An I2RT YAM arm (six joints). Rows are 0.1 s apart.
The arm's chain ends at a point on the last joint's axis. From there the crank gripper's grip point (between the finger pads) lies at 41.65 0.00 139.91 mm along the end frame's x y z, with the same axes.
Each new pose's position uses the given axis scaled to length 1; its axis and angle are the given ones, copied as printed.
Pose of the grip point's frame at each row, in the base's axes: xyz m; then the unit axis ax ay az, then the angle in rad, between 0 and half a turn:
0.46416 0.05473 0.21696 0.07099 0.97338 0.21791 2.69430
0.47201 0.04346 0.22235 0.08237 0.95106 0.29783 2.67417
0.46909 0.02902 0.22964 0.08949 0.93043 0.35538 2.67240
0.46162 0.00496 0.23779 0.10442 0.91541 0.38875 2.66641
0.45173 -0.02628 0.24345 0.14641 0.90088 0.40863 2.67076
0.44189 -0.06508 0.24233 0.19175 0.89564 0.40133 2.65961
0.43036 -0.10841 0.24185 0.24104 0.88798 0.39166 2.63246
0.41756 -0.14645 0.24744 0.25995 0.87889 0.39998 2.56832
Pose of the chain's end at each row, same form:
0.43829 -0.00681 0.34678 0.07099 0.97338 0.21791 2.69430
0.44220 -0.03812 0.33968 0.08237 0.95106 0.29783 2.67417
0.43833 -0.06610 0.33602 0.08949 0.93043 0.35538 2.67240
0.42847 -0.09735 0.33650 0.10442 0.91541 0.38875 2.66641
0.41415 -0.13250 0.33626 0.14641 0.90088 0.40863 2.67076
0.39751 -0.16873 0.33505 0.19175 0.89564 0.40133 2.65961
0.37690 -0.20777 0.33448 0.24104 0.88798 0.39166 2.63246
0.35391 -0.24377 0.33568 0.25995 0.87889 0.39998 2.56832

